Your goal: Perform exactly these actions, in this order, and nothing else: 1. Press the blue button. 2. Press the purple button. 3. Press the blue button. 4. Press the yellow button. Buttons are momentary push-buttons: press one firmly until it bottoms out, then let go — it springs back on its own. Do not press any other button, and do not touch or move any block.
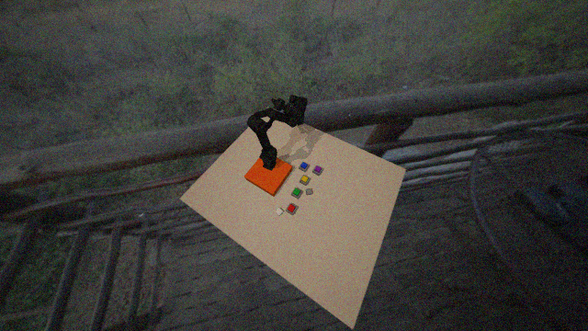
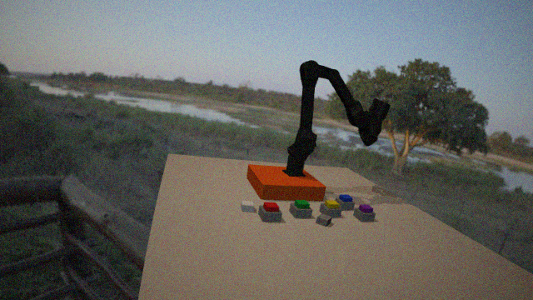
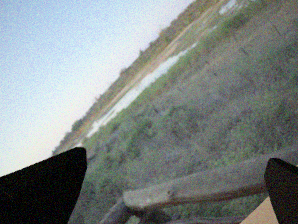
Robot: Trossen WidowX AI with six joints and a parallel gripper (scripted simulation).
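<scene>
Right now the blue button is 290 mm ahead of my gripper tip, 220 mm to the right of it and 230 mm below it. From my gripper tip the other things lie so: green button (320 mm ahead, 400 mm to the right, 230 mm below); then yellow button (330 mm ahead, 300 mm to the right, 230 mm below); then purple button (380 mm ahead, 200 mm to the right, 230 mm below).
</scene>
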